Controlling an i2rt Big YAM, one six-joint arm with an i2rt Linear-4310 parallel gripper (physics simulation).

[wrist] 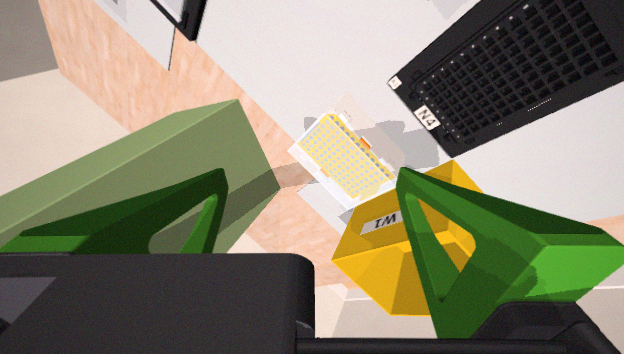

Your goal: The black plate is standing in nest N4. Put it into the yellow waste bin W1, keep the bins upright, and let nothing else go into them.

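Places are measured from the arm's base along level axes (x right, y ahead, z up), in millimetres.
Where they show: gripper, fingertip midpoint: (311, 177).
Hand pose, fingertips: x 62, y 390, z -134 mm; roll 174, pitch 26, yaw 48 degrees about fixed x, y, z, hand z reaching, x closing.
Things, the pixels of their top centre, and the offset from my fingertips. "*": a spot on its surface instead.
- black plate, middle of its top: (503, 76) dx +56, dy +82, dz -178 mm
- black nest N4, surface spot: (448, 144) * dx +107, dy +14, dz -192 mm
- yellow waste bin W1, middle of its top: (411, 283) dx +213, dy -69, dz -84 mm
- black-edged object, surface spot: (192, 27) * dx -207, dy -193, dz -192 mm
The black plate (520, 67), with a grid of dark wells, sits in the black nest N4 (448, 144) at the upper right of the wrist view; its far right part runs out of the picture. The yellow waste bin W1 (354, 244) is at the lower right of centre, with its W1 label showing upside down. The right finger covers part of the bin. My gripper (311, 177) is open, with nothing between its green fingers. The plate lies beyond and to the right of the right fingertip, apart from it.
A box of yellow tips (345, 156) in a clear holder stands between the fingertips in the view, beside bin W1. A large olive-green box-shaped body (210, 145) is at the left, partly behind the left finger. A black-edged object (192, 27) shows at the top left.
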